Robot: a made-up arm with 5 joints.
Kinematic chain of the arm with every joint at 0, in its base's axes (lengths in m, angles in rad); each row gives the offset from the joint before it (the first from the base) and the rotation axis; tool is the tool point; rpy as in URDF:
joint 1: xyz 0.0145 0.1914 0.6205 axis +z
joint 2: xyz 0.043 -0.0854 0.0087 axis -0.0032 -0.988 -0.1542
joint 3: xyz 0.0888 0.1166 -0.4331 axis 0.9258 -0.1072 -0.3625
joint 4: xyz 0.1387 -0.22 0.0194 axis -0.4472 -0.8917 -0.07
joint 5: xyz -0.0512 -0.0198 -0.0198 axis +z
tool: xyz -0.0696 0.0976 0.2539 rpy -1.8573 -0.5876 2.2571
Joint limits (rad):
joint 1: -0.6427..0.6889
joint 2: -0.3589..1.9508
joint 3: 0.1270..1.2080
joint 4: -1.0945..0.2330
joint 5: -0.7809..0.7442
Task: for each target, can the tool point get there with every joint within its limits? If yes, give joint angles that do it. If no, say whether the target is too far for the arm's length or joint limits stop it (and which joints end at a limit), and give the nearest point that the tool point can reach.
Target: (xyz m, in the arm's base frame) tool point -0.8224 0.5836 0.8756
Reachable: no: joint limits stop it (at a limit: joint 1, joint 2, joint 4, joint 5) | nearest point -0.2583 0.1230 0.2392 | short by 0.967 m
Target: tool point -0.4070 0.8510 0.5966
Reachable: no: joint limits stop it (at a limit: joint 1, joint 2, joint 3, joint 4) | nearest point -0.2732 0.1644 0.1949 | short by 0.807 m
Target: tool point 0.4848 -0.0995 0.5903
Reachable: yes | joints 0.3138 1.0189 0.5583 -0.7714 0.3939
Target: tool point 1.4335 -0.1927 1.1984
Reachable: no: too far | nearest point 0.7679 -0.0125 0.8974 | short by 0.752 m
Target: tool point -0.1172 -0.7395 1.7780
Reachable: no: too far | nearest point 0.0737 -0.4743 1.0132 | short by 0.832 m
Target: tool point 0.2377 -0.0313 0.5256
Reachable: yes | joints -0.1201 0.5997 0.2405 -0.1257 -0.1005
